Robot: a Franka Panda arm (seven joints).
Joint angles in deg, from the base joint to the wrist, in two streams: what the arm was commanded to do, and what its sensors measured. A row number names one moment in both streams.
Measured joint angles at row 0:
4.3 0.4 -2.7 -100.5 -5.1 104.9 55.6
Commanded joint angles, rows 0 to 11:
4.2 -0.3 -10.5 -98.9 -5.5 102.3 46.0
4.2 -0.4 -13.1 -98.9 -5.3 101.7 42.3
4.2 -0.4 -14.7 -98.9 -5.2 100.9 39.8
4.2 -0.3 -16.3 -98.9 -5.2 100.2 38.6
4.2 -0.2 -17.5 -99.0 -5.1 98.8 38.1
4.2 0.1 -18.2 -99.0 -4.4 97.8 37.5
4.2 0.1 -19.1 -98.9 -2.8 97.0 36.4
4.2 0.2 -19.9 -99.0 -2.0 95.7 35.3
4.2 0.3 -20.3 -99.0 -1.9 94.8 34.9
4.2 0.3 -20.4 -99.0 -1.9 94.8 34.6
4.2 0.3 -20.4 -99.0 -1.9 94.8 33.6
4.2 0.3 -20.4 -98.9 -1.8 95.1 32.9
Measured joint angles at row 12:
3.9 0.1 -20.0 -99.5 -2.7 96.1 35.2
